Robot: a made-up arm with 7 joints. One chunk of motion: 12 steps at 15 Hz.
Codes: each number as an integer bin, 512 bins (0 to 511) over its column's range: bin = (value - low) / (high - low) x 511, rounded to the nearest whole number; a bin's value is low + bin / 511 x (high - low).
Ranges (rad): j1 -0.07..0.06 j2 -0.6..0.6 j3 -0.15..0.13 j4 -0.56..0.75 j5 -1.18..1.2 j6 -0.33..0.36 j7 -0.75..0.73
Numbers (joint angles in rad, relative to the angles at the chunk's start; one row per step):
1: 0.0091 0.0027 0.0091 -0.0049 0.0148 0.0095 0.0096
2: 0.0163 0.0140 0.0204 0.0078 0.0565 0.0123 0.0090
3: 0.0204 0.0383 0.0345 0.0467 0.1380 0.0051 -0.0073
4: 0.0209 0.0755 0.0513 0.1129 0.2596 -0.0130 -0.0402
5: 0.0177 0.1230 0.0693 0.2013 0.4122 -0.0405 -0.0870
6: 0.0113 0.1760 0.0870 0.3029 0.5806 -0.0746 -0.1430
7: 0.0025 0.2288 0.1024 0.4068 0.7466 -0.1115 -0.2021
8: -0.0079 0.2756 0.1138 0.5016 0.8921 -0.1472 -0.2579
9: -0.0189 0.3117 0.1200 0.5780 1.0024 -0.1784 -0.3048
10: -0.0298 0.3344 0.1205 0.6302 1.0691 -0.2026 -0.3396
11: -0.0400 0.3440 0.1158 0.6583 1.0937 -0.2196 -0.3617
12: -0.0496 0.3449 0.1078 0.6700 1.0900 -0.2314 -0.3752
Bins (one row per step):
1: 311 257 290 217 257 251 262
2: 339 261 311 221 265 254 262
3: 355 272 337 237 283 248 256
4: 357 288 367 262 309 235 245
5: 345 308 400 297 342 214 229
6: 320 330 433 337 378 189 210
7: 285 353 461 377 414 162 189
8: 244 373 481 414 445 135 170
9: 201 388 493 444 469 112 154
10: 158 398 494 464 483 94 142
11: 118 402 485 475 488 82 134
12: 80 402 470 480 487 73 129

